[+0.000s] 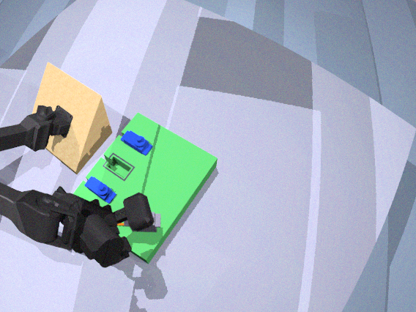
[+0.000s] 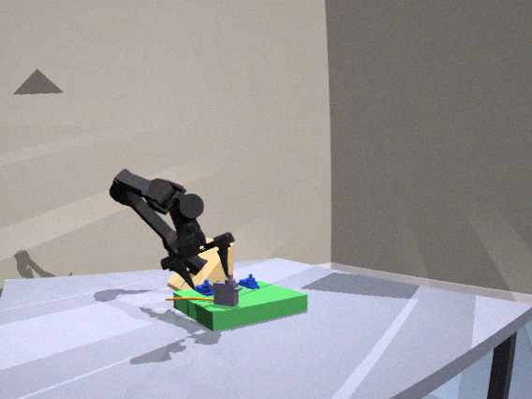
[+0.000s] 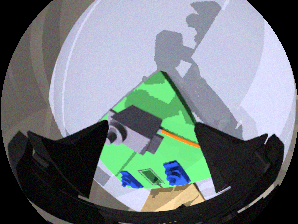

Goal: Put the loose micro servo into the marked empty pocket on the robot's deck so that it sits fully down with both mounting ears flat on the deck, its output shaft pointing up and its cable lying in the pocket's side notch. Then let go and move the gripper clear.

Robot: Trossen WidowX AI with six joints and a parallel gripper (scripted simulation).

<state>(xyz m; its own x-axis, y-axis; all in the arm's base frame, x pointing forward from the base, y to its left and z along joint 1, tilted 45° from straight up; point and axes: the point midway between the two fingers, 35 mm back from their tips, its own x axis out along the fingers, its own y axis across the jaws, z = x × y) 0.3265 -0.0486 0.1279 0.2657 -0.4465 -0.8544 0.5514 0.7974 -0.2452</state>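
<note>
The green deck lies 30 mm behind my gripper tip, 120 mm to the left of it and 80 mm below it.
</note>
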